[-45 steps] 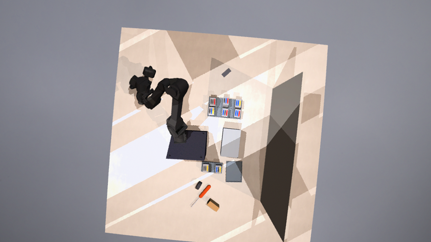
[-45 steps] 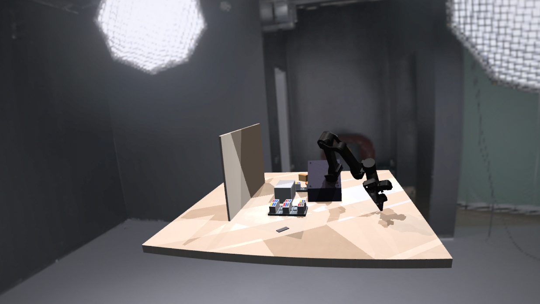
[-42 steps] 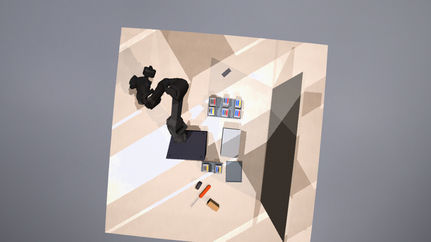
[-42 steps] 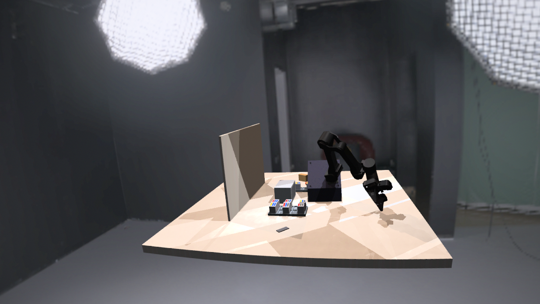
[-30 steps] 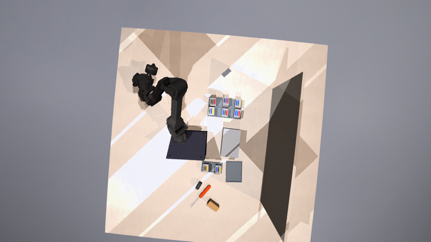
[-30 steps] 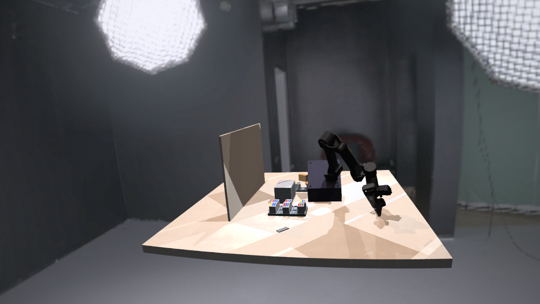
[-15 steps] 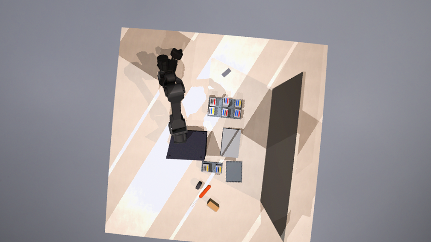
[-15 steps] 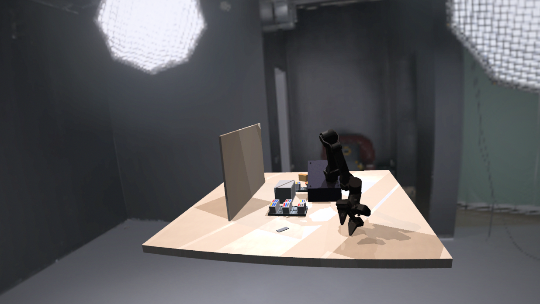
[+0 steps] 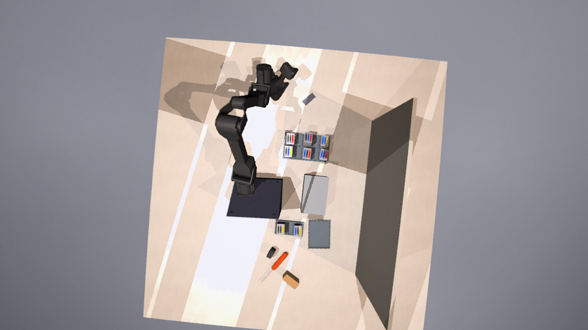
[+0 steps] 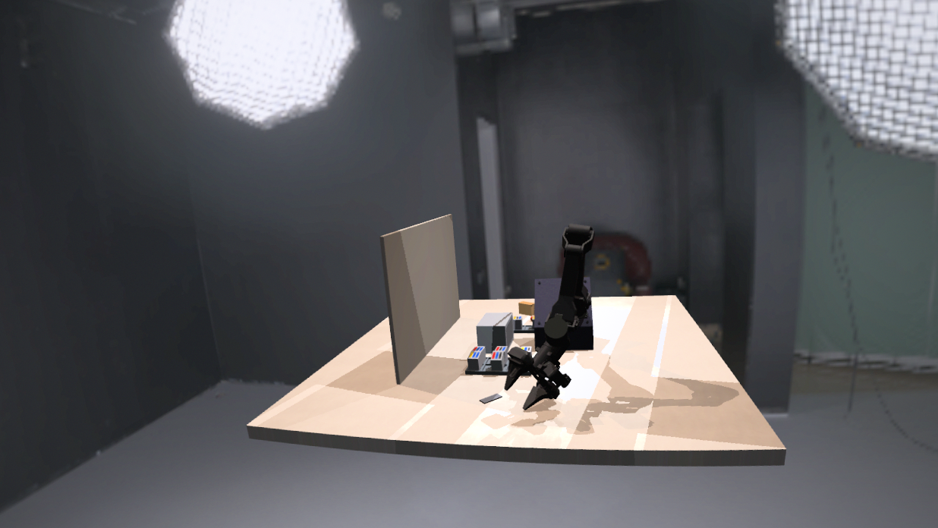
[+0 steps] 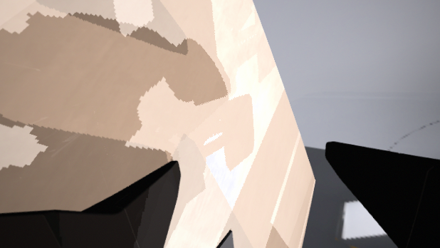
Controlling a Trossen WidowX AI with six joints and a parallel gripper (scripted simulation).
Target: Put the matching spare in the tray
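My gripper tip is now 67 cm to the left of the dark holder, 6 cm past it and 3 cm above it. Also, from my gripper tip: grey mounted unit (51 cm to the right, 6 cm ahead, 1 cm above); then tall brown panel (56 cm to the right, 29 cm ahead, 18 cm above); then flat grey tray (71 cm to the right, 7 cm ahead, 4 cm below).
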